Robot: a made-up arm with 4 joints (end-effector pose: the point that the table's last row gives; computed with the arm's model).
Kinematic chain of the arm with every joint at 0, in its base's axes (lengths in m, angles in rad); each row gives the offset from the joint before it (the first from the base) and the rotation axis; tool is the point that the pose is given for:
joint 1: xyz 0 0 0.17 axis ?
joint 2: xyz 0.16 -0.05 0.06 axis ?
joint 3: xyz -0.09 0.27 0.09 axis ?
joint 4: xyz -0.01 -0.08 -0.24 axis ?
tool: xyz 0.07 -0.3 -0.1
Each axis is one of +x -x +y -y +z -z.
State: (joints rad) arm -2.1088 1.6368 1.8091 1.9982
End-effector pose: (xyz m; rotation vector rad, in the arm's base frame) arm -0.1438 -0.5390 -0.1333 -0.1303 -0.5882 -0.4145
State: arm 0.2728 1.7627 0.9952 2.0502
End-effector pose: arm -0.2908 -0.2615 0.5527 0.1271 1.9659 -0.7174
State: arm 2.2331 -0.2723 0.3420 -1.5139
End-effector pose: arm -0.3968 0.0955 0.1846 1.7344 2.1730 0.7868
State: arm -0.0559 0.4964 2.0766 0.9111
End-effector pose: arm -0.1516 -0.2996 0.5798 -0.6008 1.8632 -0.0792
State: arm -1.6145 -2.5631 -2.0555 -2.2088
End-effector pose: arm 0.5077 -0.1784 0.4751 1.8426 -1.9672 -0.0767
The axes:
joint 1: +y
joint 2: +x
joint 3: +y
joint 4: -z

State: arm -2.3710 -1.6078 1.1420 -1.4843
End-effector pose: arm 0.1964 -0.3780 0.2049 -0.3573 -0.7972 -0.2868
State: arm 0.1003 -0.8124 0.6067 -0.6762
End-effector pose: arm 0.0505 -0.2837 0.0029 -0.5387 0.9005 0.4061
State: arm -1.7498 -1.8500 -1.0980 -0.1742
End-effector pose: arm -0.2135 0.0083 0.5615 -2.3674 -1.5497 -0.7261
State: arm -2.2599 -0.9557 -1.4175 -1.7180
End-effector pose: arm -0.2788 0.3793 0.5210 2.8777 0.7535 0.9383
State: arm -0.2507 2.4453 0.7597 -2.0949
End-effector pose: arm -0.1448 -0.1622 0.7012 -1.3364 1.8430 -1.4130
